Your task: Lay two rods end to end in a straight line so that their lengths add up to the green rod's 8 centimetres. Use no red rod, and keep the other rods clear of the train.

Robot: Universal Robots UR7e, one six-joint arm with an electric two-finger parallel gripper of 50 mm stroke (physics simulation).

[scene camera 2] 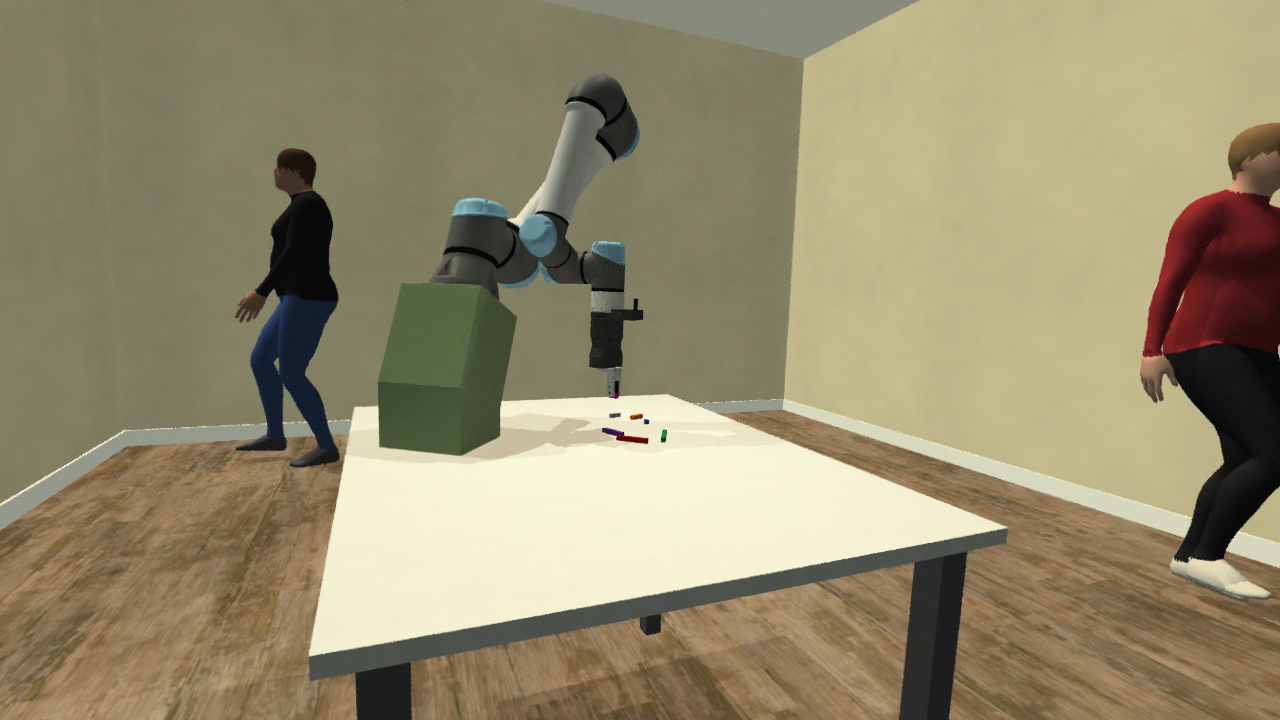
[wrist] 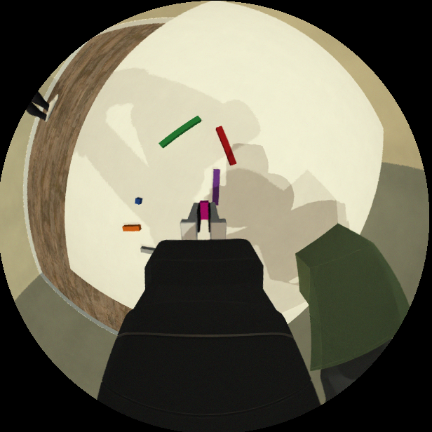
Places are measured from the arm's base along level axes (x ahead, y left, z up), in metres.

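Pixels of known places: gripper, fingertip midpoint: [scene camera 2: 613, 396]; arm's base at its link origin: [scene camera 2: 462, 300].
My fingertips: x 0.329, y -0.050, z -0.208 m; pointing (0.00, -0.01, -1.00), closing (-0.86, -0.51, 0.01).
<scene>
Ahead of a thing's pixels: the offset from my fingertips to its middle. Level surfaces: height alone.
My gripper [scene camera 2: 614, 394] [wrist: 204, 211] is shut on a magenta rod @[0.001 m ahead, 0.002 m right, 0.001 m up] [scene camera 2: 616, 395] [wrist: 204, 210] and holds it above the table. The purple rod @[0.006 m back, 0.028 m right, 0.078 m down] [scene camera 2: 612, 431] [wrist: 216, 186] lies on the table, just ahead of the fingertips in the wrist view. The red rod @[0.016 m ahead, 0.098 m right, 0.078 m down] [scene camera 2: 631, 439] [wrist: 226, 145] lies near the purple rod's end, at an angle to it. The green rod @[0.096 m ahead, 0.082 m right, 0.078 m down] [scene camera 2: 664, 436] [wrist: 180, 131] lies apart from them. The orange rod @[0.102 m ahead, 0.120 m left, 0.078 m down] [scene camera 2: 636, 416] [wrist: 132, 228], the small blue block @[0.107 m ahead, 0.061 m left, 0.078 m down] [scene camera 2: 646, 421] [wrist: 138, 201] and the grey rod @[0.053 m ahead, 0.149 m left, 0.078 m down] [scene camera 2: 614, 415] [wrist: 147, 249] lie apart; my gripper body partly hides the grey rod in the wrist view.
The green pedestal [scene camera 2: 429, 358] [wrist: 350, 300] of the arm stands on the white table @[0.083 m down] [scene camera 2: 626, 537] [wrist: 310, 100]. A person in black [scene camera 2: 304, 241] stands behind the table at the left, and a person in red [scene camera 2: 1217, 268] stands at the right.
</scene>
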